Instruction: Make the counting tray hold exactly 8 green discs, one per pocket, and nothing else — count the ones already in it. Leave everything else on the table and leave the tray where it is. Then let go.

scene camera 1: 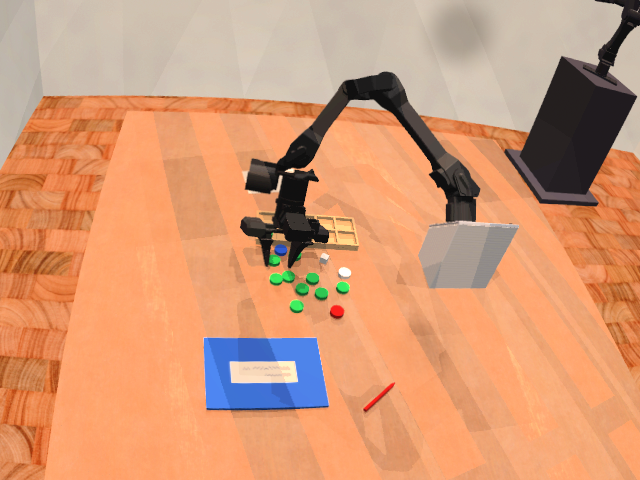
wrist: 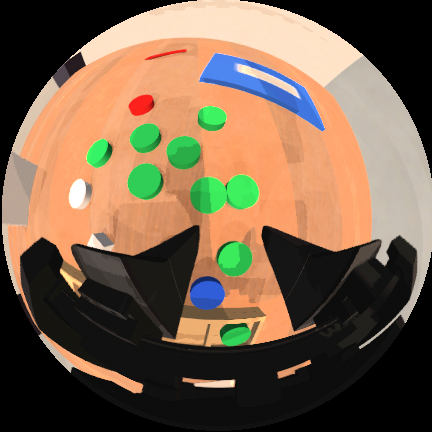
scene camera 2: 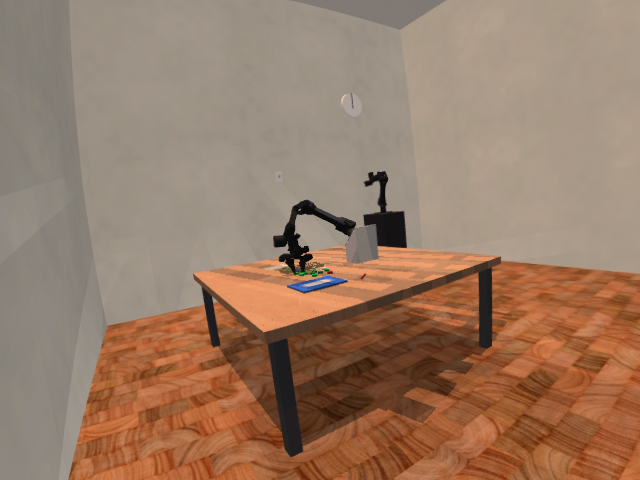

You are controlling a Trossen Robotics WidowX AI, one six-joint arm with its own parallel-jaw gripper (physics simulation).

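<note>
The wooden counting tray (scene camera 1: pixel 345 247) (wrist: pixel 225 313) lies behind the loose discs, partly hidden by my gripper. A green disc (scene camera 1: pixel 270 235) (wrist: pixel 235 334) sits in a pocket at its left end in scene view 1. The right-end pockets look empty; others are hidden. My gripper (scene camera 1: pixel 278 266) (scene camera 2: pixel 299 271) (wrist: pixel 230 230) is partly open and empty, pointing down. A loose green disc (scene camera 1: pixel 273 260) (wrist: pixel 235 258) lies between its fingers, and a blue disc (scene camera 1: pixel 280 250) (wrist: pixel 207 293) lies close by, toward the tray. Another green disc (scene camera 1: pixel 298 256) shows partly behind a finger.
Several green discs (scene camera 1: pixel 312 278) (wrist: pixel 145 181) lie in front of the gripper. A red disc (scene camera 1: pixel 337 311) (wrist: pixel 141 105), white disc (scene camera 1: pixel 344 272) (wrist: pixel 80 194) and small pale cube (scene camera 1: pixel 324 258) (wrist: pixel 101 241) lie around them. A blue folder (scene camera 1: pixel 217 382) and red pencil (scene camera 1: pixel 379 396) lie nearer the front.
</note>
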